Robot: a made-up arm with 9 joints. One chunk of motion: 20 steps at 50 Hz.
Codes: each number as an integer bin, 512 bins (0 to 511) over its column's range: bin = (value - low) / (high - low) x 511, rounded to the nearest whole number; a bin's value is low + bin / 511 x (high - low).
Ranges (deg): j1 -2..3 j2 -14..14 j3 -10..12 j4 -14..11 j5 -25..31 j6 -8..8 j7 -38..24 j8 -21..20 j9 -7..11
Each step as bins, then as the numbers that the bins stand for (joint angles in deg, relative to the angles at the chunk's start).
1 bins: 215 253 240 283 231 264 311 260 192
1 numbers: 0.10 -0.14 0.33 -0.15 0.32 0.27 -0.27 -0.14 -0.24
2 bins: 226 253 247 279 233 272 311 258 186
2 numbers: 0.21 -0.14 0.63 -0.35 0.53 0.52 -0.27 -0.30 -0.45
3 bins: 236 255 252 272 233 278 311 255 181
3 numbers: 0.31 -0.03 0.85 -0.69 0.53 0.70 -0.27 -0.54 -0.62
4 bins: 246 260 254 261 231 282 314 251 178
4 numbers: 0.41 0.25 0.94 -1.23 0.32 0.83 0.10 -0.86 -0.73
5 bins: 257 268 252 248 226 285 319 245 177
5 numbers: 0.51 0.68 0.85 -1.87 -0.23 0.92 0.70 -1.34 -0.77
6 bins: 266 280 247 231 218 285 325 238 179
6 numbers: 0.60 1.34 0.63 -2.70 -1.11 0.92 1.43 -1.90 -0.69
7 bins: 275 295 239 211 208 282 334 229 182
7 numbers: 0.69 2.16 0.29 -3.68 -2.21 0.83 2.52 -2.63 -0.59
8 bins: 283 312 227 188 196 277 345 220 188
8 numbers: 0.77 3.10 -0.23 -4.80 -3.52 0.67 3.86 -3.35 -0.38
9 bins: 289 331 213 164 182 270 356 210 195
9 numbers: 0.83 4.14 -0.83 -5.98 -5.05 0.45 5.19 -4.15 -0.13
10 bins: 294 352 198 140 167 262 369 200 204
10 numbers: 0.88 5.29 -1.48 -7.15 -6.70 0.20 6.77 -4.95 0.19
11 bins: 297 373 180 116 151 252 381 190 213
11 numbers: 0.91 6.44 -2.25 -8.32 -8.45 -0.11 8.23 -5.76 0.50
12 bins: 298 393 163 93 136 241 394 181 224
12 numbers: 0.92 7.53 -2.98 -9.45 -10.10 -0.45 9.80 -6.48 0.89
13 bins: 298 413 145 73 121 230 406 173 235
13 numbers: 0.92 8.63 -3.76 -10.43 -11.74 -0.80 11.26 -7.12 1.28
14 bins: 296 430 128 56 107 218 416 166 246
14 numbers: 0.90 9.56 -4.49 -11.26 -13.27 -1.17 12.47 -7.68 1.67
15 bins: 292 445 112 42 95 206 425 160 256
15 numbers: 0.86 10.38 -5.18 -11.95 -14.59 -1.55 13.57 -8.16 2.02
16 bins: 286 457 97 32 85 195 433 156 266
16 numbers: 0.80 11.04 -5.82 -12.43 -15.68 -1.89 14.54 -8.48 2.37
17 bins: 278 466 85 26 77 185 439 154 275
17 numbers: 0.72 11.53 -6.34 -12.73 -16.56 -2.21 15.26 -8.64 2.69
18 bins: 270 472 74 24 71 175 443 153 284
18 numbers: 0.64 11.86 -6.81 -12.83 -17.22 -2.52 15.75 -8.72 3.00
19 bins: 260 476 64 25 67 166 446 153 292
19 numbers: 0.54 12.08 -7.24 -12.78 -17.66 -2.80 16.11 -8.72 3.29
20 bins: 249 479 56 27 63 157 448 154 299
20 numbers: 0.44 12.25 -7.59 -12.68 -18.10 -3.08 16.36 -8.64 3.53
